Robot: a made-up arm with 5 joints.
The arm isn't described. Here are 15 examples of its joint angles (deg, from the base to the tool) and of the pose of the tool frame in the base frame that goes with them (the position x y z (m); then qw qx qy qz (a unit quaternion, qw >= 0)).
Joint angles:
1: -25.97 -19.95 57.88 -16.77 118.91
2: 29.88 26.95 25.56 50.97 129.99
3: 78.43 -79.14 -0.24 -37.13 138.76
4: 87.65 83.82 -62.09 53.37 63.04
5: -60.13 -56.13 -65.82 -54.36 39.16
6: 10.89 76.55 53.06 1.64 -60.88
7: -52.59 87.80 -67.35 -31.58 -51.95
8: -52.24 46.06 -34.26 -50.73 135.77
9: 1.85 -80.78 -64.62 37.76 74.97
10: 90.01 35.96 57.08 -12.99 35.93
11: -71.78 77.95 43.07 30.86 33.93
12: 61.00 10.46 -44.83 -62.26 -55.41
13: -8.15 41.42 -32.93 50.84 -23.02
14: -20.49 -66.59 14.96 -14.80 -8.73
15: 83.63 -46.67 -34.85 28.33 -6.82
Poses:
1: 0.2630 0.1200 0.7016 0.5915 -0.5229 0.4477 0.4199
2: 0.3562 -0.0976 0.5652 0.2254 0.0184 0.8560 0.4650
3: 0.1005 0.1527 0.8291 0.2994 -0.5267 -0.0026 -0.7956
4: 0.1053 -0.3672 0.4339 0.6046 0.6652 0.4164 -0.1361
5: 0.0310 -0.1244 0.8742 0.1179 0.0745 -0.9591 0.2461
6: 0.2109 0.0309 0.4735 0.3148 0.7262 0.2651 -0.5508
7: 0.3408 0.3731 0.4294 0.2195 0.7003 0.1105 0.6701
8: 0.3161 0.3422 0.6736 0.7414 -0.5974 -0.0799 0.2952
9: -0.1500 0.0261 0.8013 0.7739 -0.3623 -0.5133 0.0791
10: 0.0864 -0.1689 0.5325 0.5424 0.7792 0.2127 -0.2311
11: 0.1573 0.1519 0.4481 0.0721 -0.1454 0.9861 -0.0348
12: 0.2702 -0.2336 0.8667 0.5927 -0.0992 -0.5015 0.6224
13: 0.4486 0.0796 0.5939 0.6014 0.7030 0.3434 0.1619
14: 0.1423 0.0382 0.8320 0.4998 0.2182 -0.3655 0.7544
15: 0.1018 -0.0191 0.9039 0.9230 -0.0548 -0.3807 0.0144
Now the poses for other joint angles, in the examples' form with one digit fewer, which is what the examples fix.
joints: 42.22 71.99 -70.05 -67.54 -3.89
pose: 0.422 -0.273 0.583 0.841 -0.020 -0.408 0.356
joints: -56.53 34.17 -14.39 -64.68 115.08
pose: 0.283 0.321 0.694 0.756 -0.459 -0.148 0.442
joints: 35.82 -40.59 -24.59 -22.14 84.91
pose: 0.125 0.003 0.924 0.843 -0.455 -0.214 -0.189
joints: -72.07 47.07 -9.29 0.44 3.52
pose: 0.217 0.358 0.527 0.408 0.244 0.566 0.673
